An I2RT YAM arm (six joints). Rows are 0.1 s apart.
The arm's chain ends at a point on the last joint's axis. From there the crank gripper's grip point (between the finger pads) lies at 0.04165 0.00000 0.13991 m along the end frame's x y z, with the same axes.
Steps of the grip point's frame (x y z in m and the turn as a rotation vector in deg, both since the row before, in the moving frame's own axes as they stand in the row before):
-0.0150 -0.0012 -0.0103 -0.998 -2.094 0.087
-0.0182 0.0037 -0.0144 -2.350 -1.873 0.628
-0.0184 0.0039 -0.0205 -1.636 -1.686 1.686
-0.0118 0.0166 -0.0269 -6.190 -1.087 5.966
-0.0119 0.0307 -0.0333 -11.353 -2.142 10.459
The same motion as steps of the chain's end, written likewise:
-0.0099 -0.0037 -0.0117 -0.998 -2.094 0.087
-0.0136 -0.0025 -0.0156 -2.350 -1.873 0.628
-0.0142 -0.0013 -0.0216 -1.636 -1.686 1.686
-0.0081 -0.0027 -0.0266 -6.190 -1.087 5.966
-0.0035 -0.0039 -0.0313 -11.353 -2.142 10.459

